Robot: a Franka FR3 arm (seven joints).
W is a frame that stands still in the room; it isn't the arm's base.
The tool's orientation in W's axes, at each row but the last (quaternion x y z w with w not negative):
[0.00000 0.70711 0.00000 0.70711]
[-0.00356 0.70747 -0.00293 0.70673]
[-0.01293 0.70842 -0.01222 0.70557]
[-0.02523 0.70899 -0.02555 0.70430]
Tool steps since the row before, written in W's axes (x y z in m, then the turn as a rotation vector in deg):
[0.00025 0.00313 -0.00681 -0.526 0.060 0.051]
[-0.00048 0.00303 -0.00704 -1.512 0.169 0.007]
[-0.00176 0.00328 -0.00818 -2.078 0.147 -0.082]
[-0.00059 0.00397 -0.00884 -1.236 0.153 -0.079]
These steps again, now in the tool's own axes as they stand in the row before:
[0.00681 0.00313 0.00025 -0.051 0.060 -0.526]
[0.00701 0.00309 -0.00047 -0.007 0.170 -1.512]
[0.00807 0.00357 -0.00172 0.085 0.152 -2.078]
[0.00854 0.00459 -0.00053 0.076 0.158 -1.236]

